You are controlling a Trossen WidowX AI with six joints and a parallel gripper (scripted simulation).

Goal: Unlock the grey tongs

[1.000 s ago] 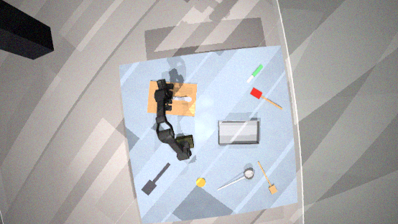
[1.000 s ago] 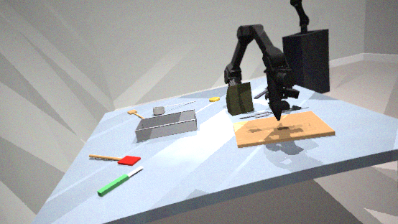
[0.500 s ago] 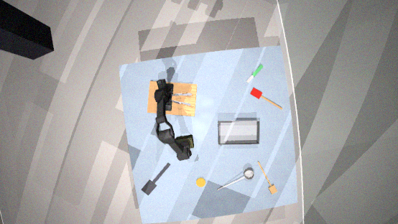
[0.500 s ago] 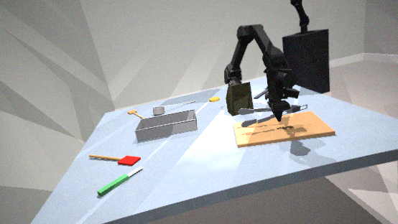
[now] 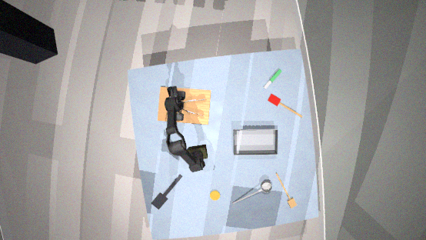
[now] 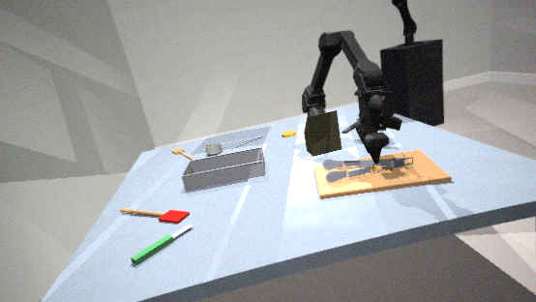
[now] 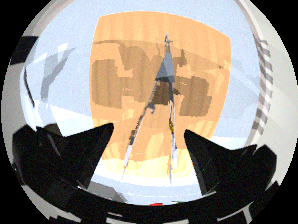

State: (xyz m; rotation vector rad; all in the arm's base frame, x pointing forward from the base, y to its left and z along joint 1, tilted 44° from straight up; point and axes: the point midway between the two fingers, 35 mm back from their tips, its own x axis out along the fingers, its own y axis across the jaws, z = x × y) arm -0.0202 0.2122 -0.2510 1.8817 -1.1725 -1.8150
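Now: gripper tip 10 mm short of the wooden board, 10 mm to the right of it and 40 mm above it. The rest, counted from my gripper tip: roasting tin (420 mm ahead, 370 mm to the right, 20 mm below); black spatula (300 mm behind, 560 mm to the right, 50 mm below); green-handled knife (660 mm ahead, 10 mm to the left, 40 mm below).
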